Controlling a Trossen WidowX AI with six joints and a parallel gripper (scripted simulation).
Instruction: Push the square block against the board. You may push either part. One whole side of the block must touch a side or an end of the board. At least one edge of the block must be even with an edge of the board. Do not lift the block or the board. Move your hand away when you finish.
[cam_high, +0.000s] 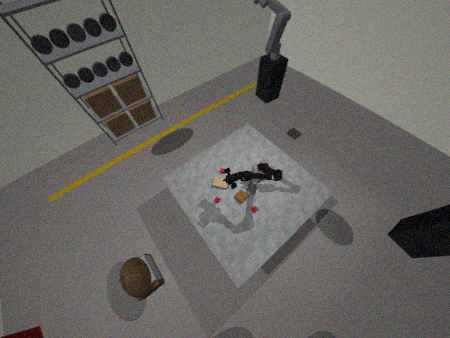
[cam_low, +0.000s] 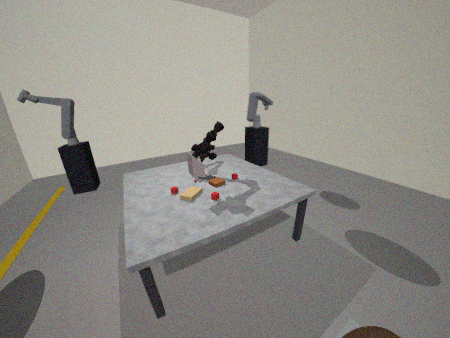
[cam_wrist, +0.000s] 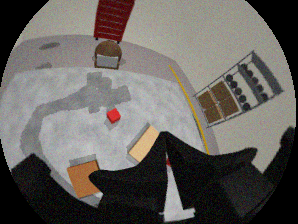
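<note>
Now: the square block 23 cm below my gripper tip, 15 cm to the left of it and 11 cm behind it. The rest, counted from my gripper tip: tan board (23 cm below, 10 cm to the right, 2 cm behind).
</note>
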